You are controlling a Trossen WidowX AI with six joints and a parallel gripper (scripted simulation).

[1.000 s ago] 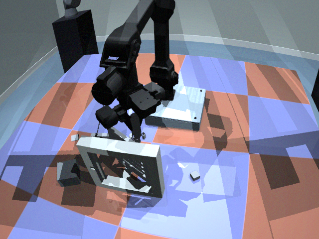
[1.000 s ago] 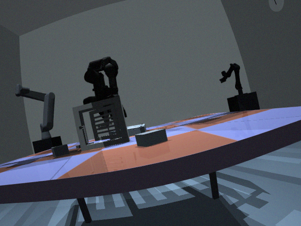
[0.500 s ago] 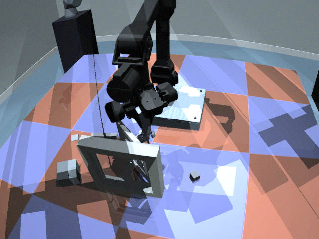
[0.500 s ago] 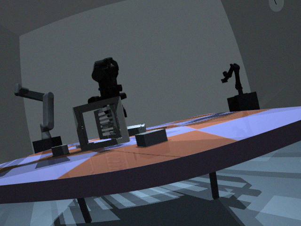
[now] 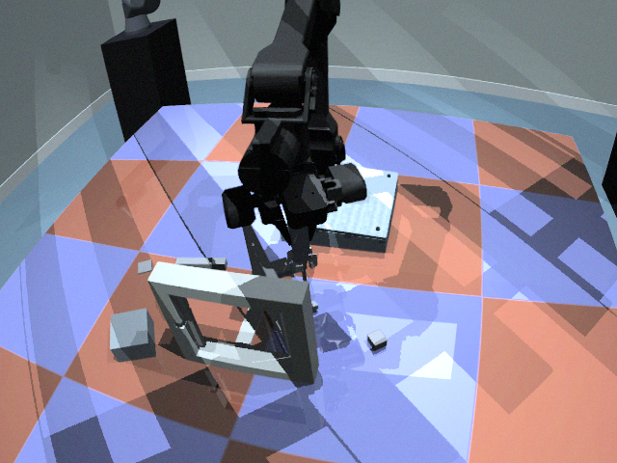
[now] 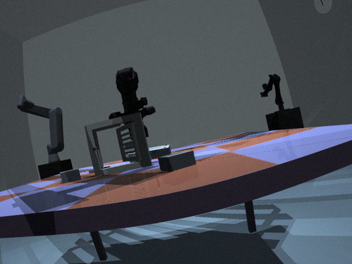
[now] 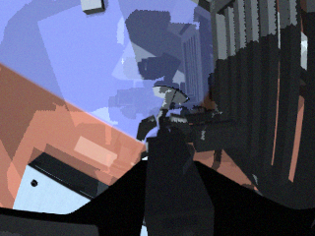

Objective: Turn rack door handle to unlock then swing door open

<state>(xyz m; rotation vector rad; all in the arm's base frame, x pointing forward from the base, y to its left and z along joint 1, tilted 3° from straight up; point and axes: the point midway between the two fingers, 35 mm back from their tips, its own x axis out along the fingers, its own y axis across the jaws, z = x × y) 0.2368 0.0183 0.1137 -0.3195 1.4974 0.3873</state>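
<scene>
My gripper tip is now 80 mm short of the small cube, 120 mm to the right of it and 110 mm above it. The rest, counted from my gripper tip: small flat tile (10 mm behind, 320 mm to the right, 120 mm below).
</scene>
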